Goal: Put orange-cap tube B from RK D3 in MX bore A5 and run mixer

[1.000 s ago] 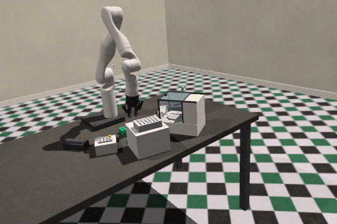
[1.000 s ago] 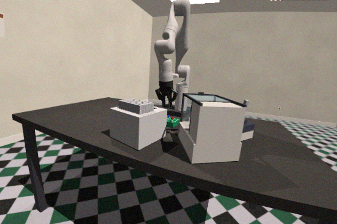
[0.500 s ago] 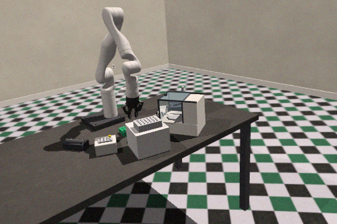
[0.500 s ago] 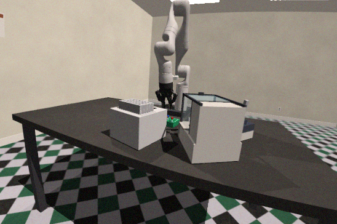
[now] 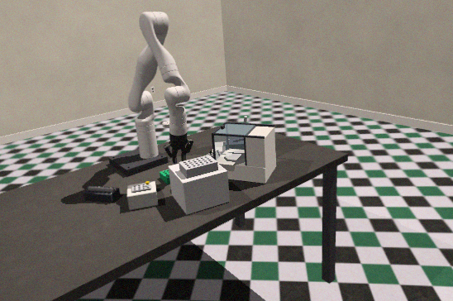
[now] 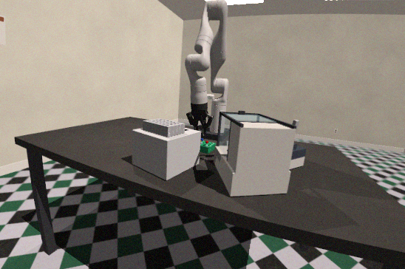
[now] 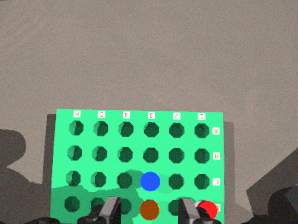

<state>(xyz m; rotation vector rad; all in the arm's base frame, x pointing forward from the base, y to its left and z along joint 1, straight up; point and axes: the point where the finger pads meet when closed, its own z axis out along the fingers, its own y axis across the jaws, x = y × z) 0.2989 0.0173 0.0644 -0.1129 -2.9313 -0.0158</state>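
My hand is 70 mm above the blue-capped tube and 20 mm past it. Round my hand: dry block 210 mm to the right, 70 mm below, 60 mm ahead; green tube rack RK 80 mm below, 30 mm behind, 10 mm to the right; START key 60 mm ahead, 30 mm below, 10 mm to the right.
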